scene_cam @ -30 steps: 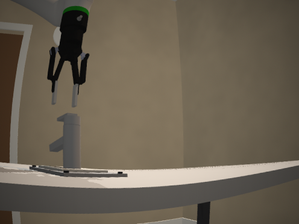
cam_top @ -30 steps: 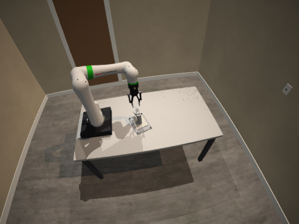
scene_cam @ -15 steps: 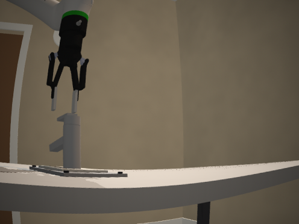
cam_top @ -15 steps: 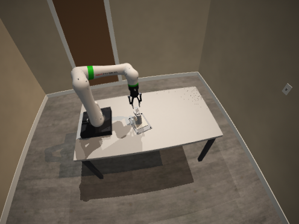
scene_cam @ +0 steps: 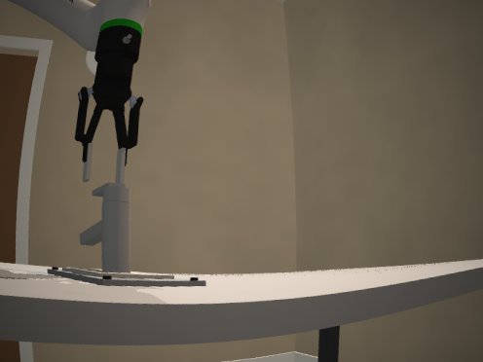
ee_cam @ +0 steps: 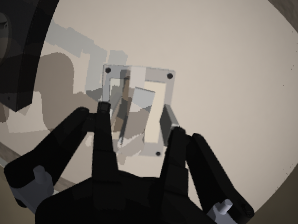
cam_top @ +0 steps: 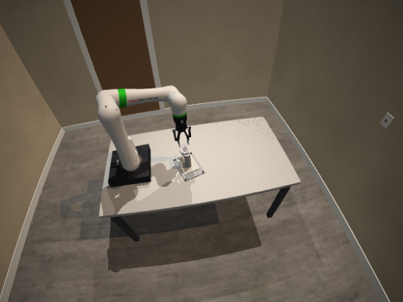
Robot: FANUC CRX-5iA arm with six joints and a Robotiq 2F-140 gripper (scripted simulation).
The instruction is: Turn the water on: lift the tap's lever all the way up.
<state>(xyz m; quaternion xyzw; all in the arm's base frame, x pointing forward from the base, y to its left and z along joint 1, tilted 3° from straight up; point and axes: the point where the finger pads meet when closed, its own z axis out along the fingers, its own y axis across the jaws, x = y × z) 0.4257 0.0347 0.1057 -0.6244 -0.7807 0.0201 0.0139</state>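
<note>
The tap lever is 50 mm below my hand, 30 mm to the right of it and 10 mm ahead of it. Also, from my hand: square metal base plate 190 mm below, 80 mm to the right, 20 mm ahead; then tap 100 mm below, 50 mm to the right, 10 mm ahead.
</note>
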